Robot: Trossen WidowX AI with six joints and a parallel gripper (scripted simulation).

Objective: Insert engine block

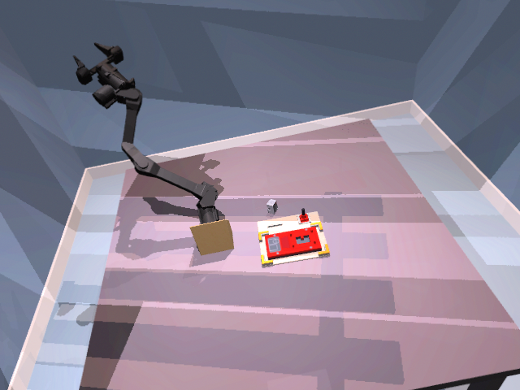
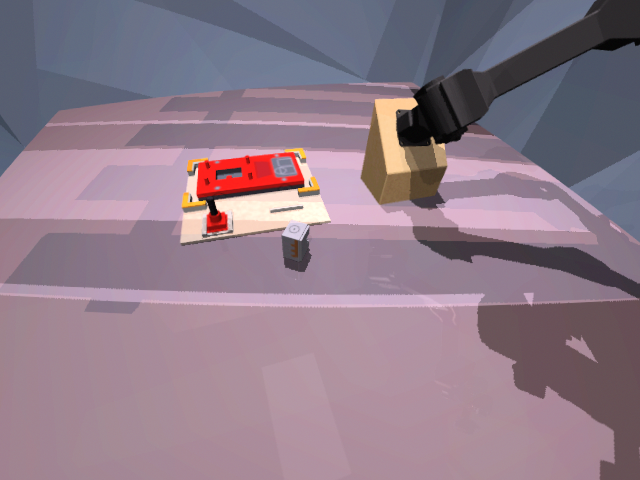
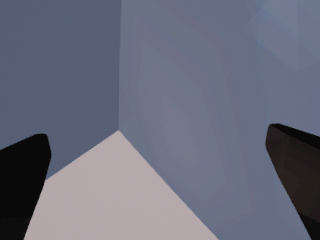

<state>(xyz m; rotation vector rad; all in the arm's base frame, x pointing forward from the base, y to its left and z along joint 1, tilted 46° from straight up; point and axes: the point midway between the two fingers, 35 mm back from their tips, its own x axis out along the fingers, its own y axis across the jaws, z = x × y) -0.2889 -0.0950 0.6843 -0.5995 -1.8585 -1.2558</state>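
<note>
The grey engine block is 650 mm below my gripper tip, 570 mm ahead of it and 310 mm to the right of it.
</note>
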